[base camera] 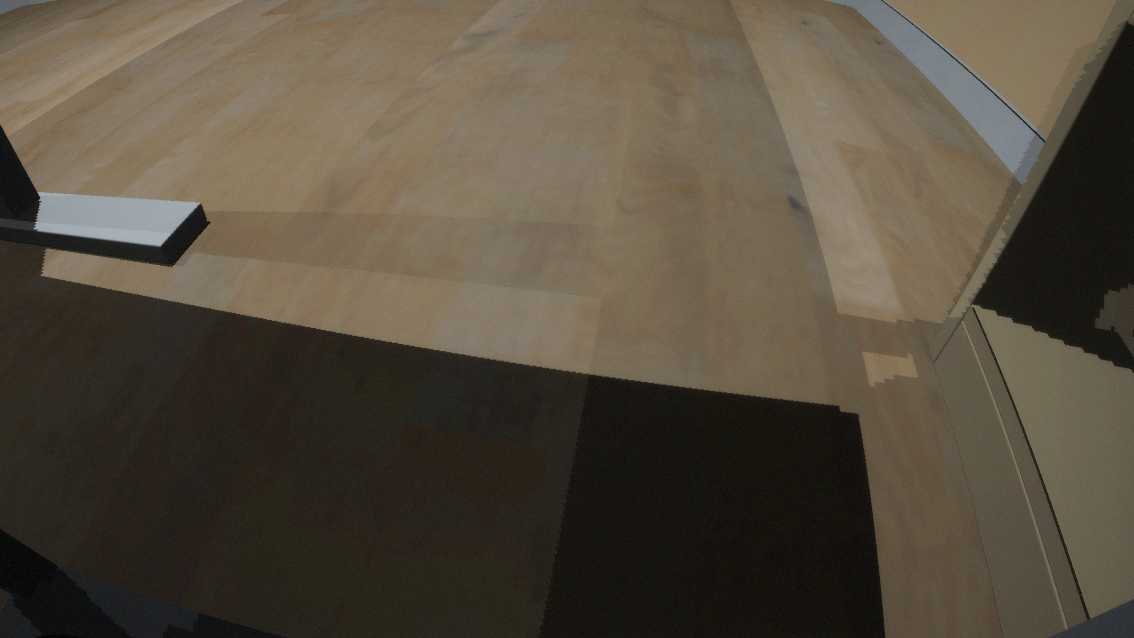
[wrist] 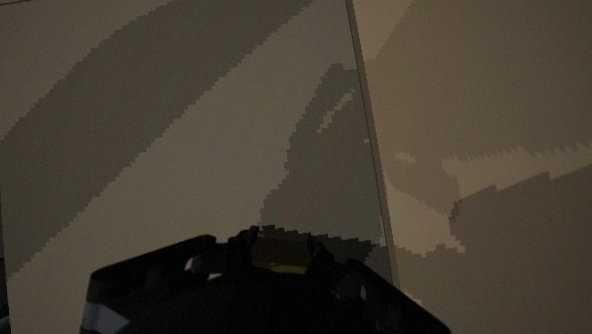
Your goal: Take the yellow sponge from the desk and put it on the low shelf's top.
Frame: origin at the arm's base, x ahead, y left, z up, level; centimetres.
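Seen in the pictures: gripper, fingertip midpoint: (wrist: 282, 241).
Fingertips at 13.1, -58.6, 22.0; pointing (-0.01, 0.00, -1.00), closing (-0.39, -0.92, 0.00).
Observation:
A point is followed by its place in that frame, as x, y, z.
The yellow sponge (wrist: 280, 254) {13.6, -58.8, 25.9} is between the two black fingertips at the bottom middle of the wrist view, dark in shadow. My gripper (wrist: 282, 241) {13.1, -58.6, 22.0} is shut on it. A broad pale surface, which looks like the low shelf's top (wrist: 200, 165) {21.7, -52.5, 21.3}, fills the left and middle of the wrist view behind the gripper. The gripper's dark shadow on it reaches up to the fingertips. Whether the sponge touches the surface cannot be told. The gripper and sponge do not show in the base camera view.
A thin raised strip (wrist: 372, 150) {19.4, -70.5, 18.6} edges the pale surface, with a brown-beige wall (wrist: 500, 100) {19.8, -70.6, 31.3} beyond it. In the base camera view, a cream furniture side (base camera: 1070, 444) {28.9, -37.5, -31.8} stands close at the right. A flat white-topped bar (base camera: 118, 218) lies at the left above the wooden floor (base camera: 491, 158) {70.3, 9.8, -39.7}.

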